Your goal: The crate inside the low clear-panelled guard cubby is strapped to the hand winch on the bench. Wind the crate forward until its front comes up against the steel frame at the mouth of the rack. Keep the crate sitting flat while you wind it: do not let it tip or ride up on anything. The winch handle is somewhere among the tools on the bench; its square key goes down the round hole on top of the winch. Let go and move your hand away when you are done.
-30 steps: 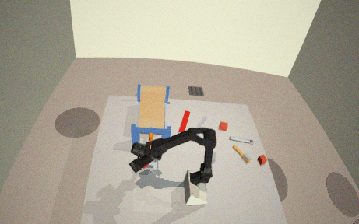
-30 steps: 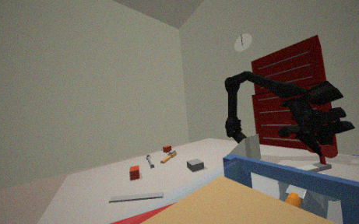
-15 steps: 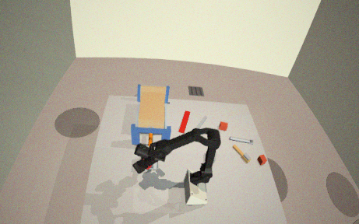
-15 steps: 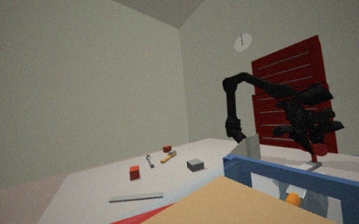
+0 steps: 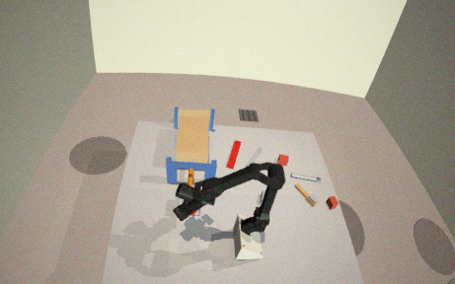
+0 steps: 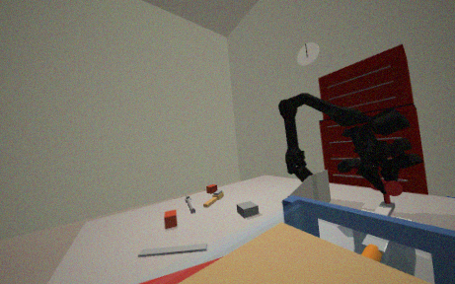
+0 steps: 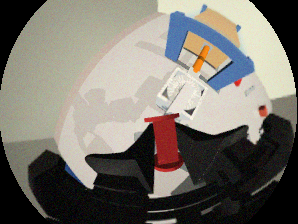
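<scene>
Right now the winch handle is 3 cm ahead of my gripper tip, 1 cm to the right of it and 3 cm below it. From my gripper tip the other things lie so: red knob 1 cm behind, 1 cm to the right; then blue frame 25 cm ahead, 3 cm below; then grey winch 7 cm ahead, 1 cm to the right, 10 cm below.
</scene>
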